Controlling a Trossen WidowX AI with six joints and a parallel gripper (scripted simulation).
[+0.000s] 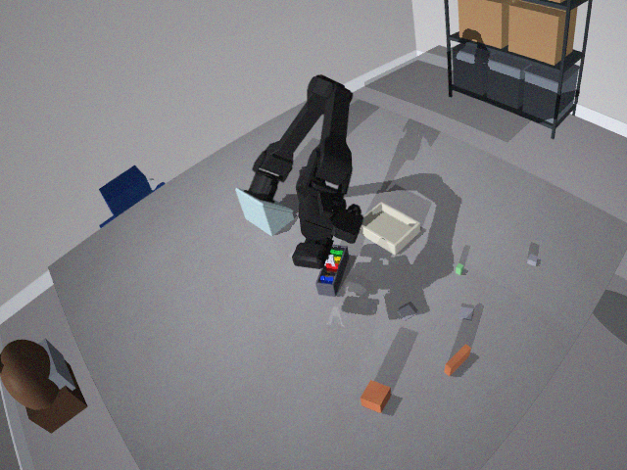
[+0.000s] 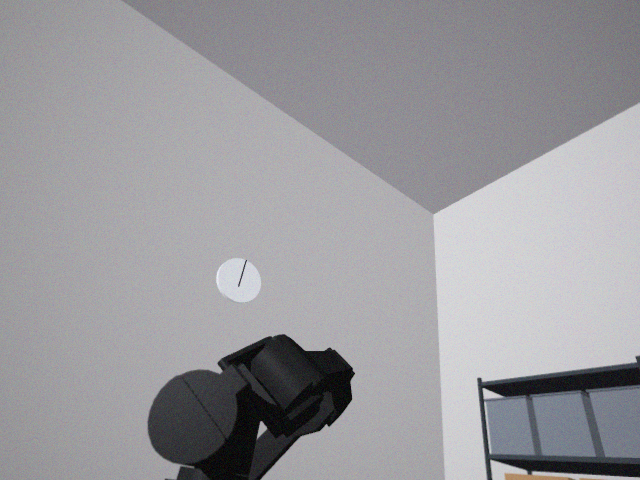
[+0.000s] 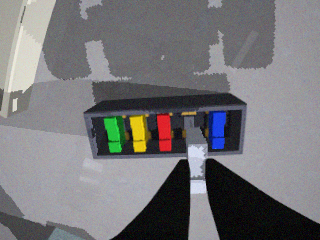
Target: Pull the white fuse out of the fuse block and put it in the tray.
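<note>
My gripper tip is 20 cm to the right of the cream tray, 8 cm above it and 2 cm short of it. The rest, counted from my gripper tip: white fuse: 1 cm below; small green cube: 24 cm ahead, 18 cm to the left, 7 cm below.
</note>
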